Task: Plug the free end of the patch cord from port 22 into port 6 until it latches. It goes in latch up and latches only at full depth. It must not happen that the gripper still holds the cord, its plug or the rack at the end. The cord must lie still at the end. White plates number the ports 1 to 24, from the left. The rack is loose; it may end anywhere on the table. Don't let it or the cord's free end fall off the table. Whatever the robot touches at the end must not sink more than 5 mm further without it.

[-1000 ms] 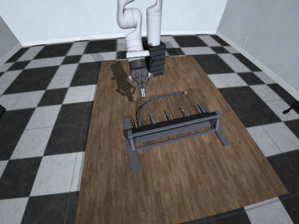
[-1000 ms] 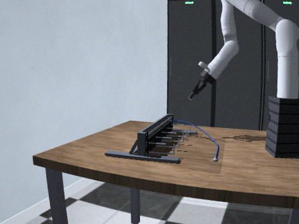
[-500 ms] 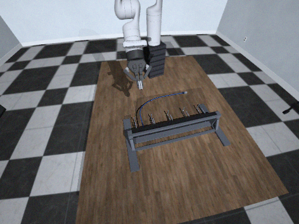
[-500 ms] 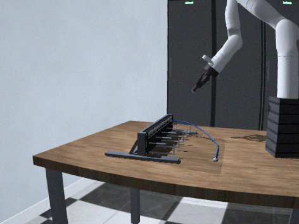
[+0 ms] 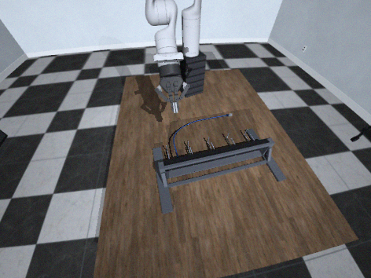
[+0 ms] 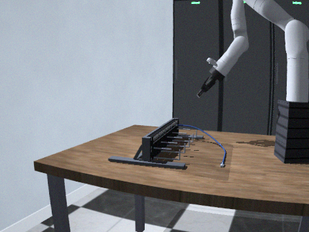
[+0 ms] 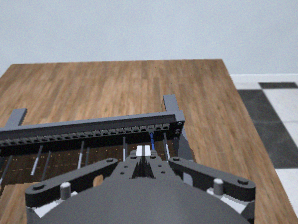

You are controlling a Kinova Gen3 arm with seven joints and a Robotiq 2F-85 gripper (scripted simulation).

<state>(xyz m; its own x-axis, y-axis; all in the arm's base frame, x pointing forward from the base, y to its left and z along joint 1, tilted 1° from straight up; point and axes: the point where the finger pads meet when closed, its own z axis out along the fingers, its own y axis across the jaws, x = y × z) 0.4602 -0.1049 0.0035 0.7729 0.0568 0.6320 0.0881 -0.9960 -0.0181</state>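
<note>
My gripper is now 190 mm past the plug, 320 mm to the right of it and 230 mm above it.
</note>
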